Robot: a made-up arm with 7 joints.
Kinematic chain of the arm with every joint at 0, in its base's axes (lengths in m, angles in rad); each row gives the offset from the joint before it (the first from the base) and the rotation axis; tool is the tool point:
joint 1: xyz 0 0 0.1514 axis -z
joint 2: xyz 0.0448 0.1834 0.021 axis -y
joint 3: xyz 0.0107 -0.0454 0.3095 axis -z
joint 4: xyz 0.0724 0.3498 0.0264 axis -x
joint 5: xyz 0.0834 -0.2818 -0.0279 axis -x
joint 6: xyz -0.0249 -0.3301 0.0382 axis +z
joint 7: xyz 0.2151 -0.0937 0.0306 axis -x
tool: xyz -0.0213 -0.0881 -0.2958
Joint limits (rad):
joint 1: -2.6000..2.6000
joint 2: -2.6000..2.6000
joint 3: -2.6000..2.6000
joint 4: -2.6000..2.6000
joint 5: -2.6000..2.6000
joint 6: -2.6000..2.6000
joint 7: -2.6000..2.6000
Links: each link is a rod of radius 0.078 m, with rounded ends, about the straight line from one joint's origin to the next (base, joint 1, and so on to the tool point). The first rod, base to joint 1, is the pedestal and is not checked.
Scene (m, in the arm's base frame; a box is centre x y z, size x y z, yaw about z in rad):
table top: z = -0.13
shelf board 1: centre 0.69 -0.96 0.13 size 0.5 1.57 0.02 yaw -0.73
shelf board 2: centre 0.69 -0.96 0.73 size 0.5 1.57 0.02 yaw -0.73
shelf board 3: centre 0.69 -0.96 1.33 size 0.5 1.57 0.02 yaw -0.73
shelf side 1: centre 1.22 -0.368 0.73 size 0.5 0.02 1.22 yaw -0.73
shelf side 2: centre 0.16 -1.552 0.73 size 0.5 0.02 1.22 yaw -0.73
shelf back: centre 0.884 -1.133 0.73 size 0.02 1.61 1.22 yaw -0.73
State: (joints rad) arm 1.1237 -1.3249 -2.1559 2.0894 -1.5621 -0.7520 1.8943
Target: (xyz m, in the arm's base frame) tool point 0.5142 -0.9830 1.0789
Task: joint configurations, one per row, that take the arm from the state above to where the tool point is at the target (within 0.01 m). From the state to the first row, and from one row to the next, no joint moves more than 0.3 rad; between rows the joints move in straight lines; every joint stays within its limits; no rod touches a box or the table.
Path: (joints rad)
1: 1.1915 -1.1174 -2.0860 2.0481 -1.7721 -0.8702 1.7896
2: 1.2593 -0.9099 -2.0161 2.0067 -1.9821 -0.9885 1.6849
3: 1.3271 -0.7024 -1.9462 1.9654 -2.1921 -1.1067 1.5802
4: 1.3117 -0.7298 -2.0061 2.1314 -1.9037 -1.0134 1.6939
5: 1.2963 -0.7572 -2.0661 2.2974 -1.6153 -0.9201 1.8076
6: 1.1881 -0.9846 -2.0643 2.3242 -1.3978 -0.7678 1.8949
7: 1.0800 -1.2119 -2.0624 2.3510 -1.1804 -0.6154 1.9822

